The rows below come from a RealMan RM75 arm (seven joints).
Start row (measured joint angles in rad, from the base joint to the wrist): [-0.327 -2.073 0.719 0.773 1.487 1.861 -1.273]
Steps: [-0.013 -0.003 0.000 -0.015 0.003 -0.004 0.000]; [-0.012 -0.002 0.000 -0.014 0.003 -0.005 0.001]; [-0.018 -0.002 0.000 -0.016 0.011 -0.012 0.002]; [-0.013 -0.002 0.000 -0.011 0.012 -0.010 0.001]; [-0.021 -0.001 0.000 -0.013 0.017 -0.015 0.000]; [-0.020 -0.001 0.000 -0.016 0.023 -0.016 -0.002]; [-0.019 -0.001 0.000 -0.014 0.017 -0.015 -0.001]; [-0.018 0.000 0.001 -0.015 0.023 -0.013 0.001]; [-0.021 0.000 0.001 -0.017 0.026 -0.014 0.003]
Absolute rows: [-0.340 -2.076 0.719 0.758 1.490 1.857 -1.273]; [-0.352 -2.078 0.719 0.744 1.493 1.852 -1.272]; [-0.370 -2.080 0.719 0.728 1.504 1.840 -1.270]; [-0.383 -2.082 0.719 0.717 1.516 1.830 -1.269]; [-0.404 -2.083 0.719 0.704 1.533 1.815 -1.269]; [-0.424 -2.084 0.719 0.688 1.556 1.799 -1.271]; [-0.443 -2.085 0.719 0.674 1.573 1.784 -1.272]; [-0.461 -2.085 0.720 0.659 1.596 1.771 -1.271]; [-0.482 -2.085 0.721 0.642 1.622 1.757 -1.268]
